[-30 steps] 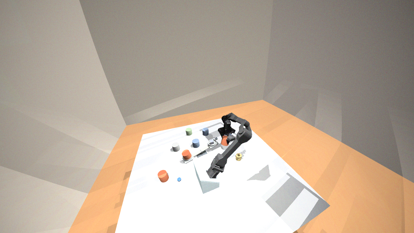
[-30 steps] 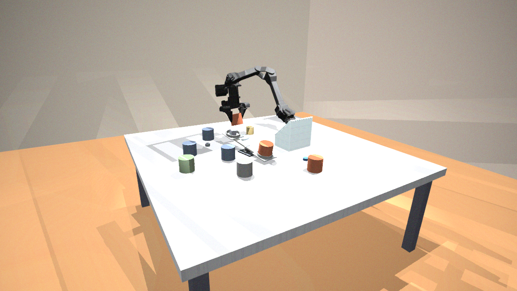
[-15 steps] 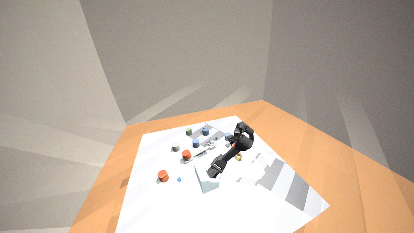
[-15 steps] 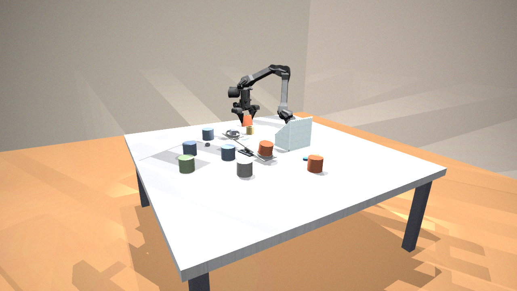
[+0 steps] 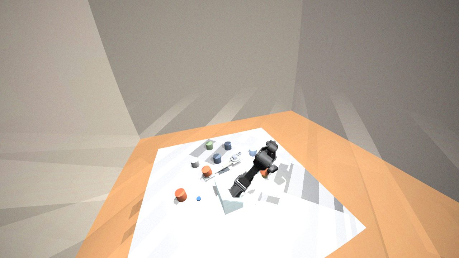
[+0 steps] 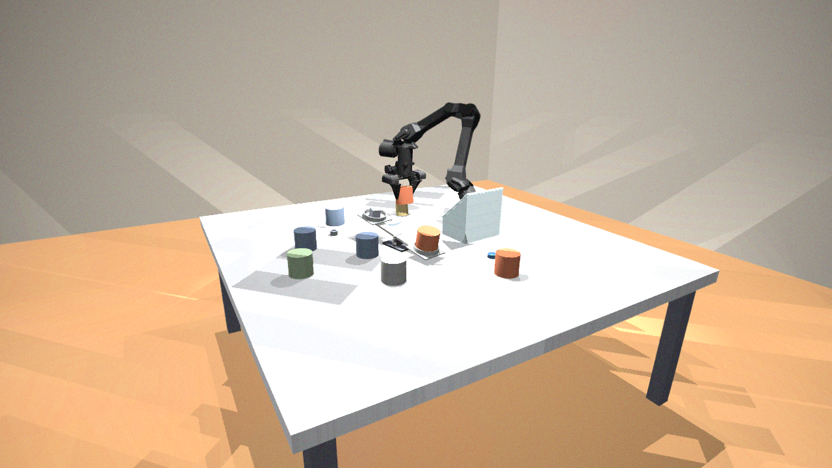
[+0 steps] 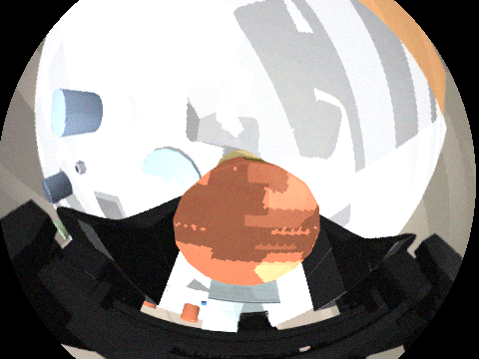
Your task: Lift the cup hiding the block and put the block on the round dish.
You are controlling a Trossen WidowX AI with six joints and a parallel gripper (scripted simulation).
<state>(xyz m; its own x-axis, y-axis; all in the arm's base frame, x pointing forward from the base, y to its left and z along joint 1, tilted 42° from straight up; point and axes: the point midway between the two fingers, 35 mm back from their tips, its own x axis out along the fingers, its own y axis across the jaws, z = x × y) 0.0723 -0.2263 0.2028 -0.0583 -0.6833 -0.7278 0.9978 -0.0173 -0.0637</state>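
My gripper tip is now 240 mm short of the grey block, 130 mm to the right of it and 10 mm below it. Also, from my gripper tip: balance 230 mm ahead, 260 mm to the left, 30 mm below; pale blue round dish 100 mm ahead, 30 mm to the left, 70 mm below; dark ring 340 mm ahead, 30 mm to the left, 60 mm below.
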